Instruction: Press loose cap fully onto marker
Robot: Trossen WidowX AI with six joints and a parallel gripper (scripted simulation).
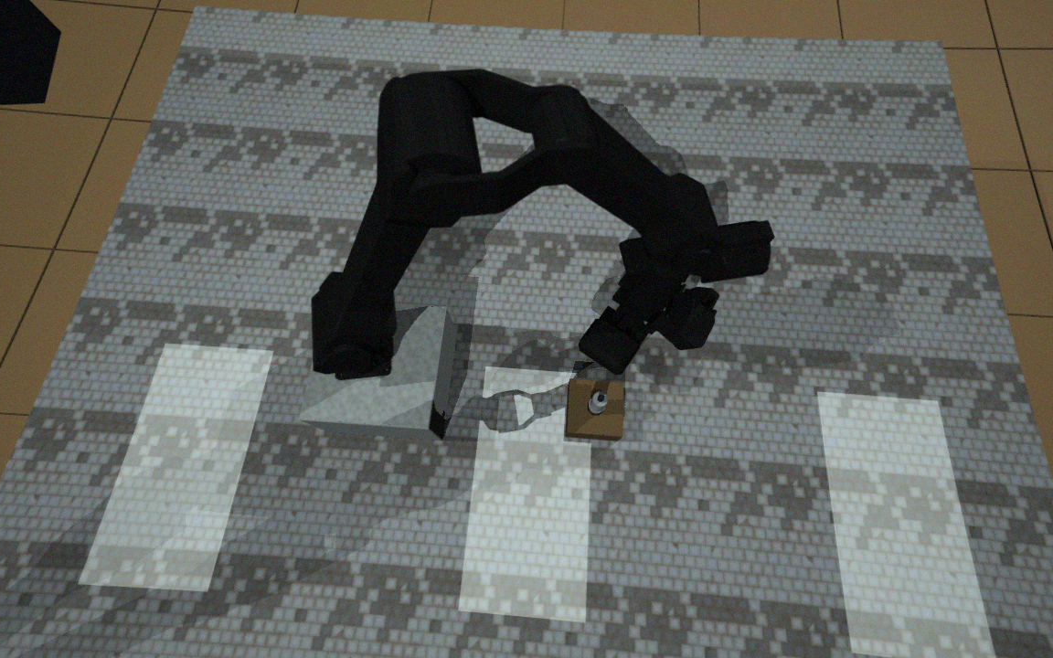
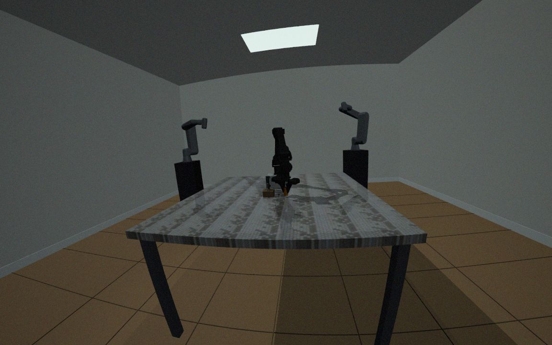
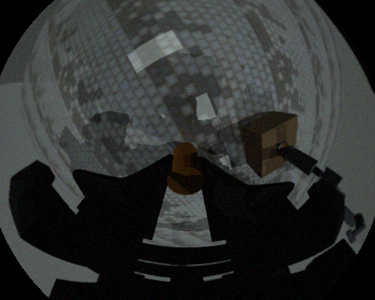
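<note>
Now: gripper tip 60 mm past the holder block, 110 mm to the left of it and 10 mm above it. From my gripper tip the other things lie so: orange cap 10 mm above.
</note>
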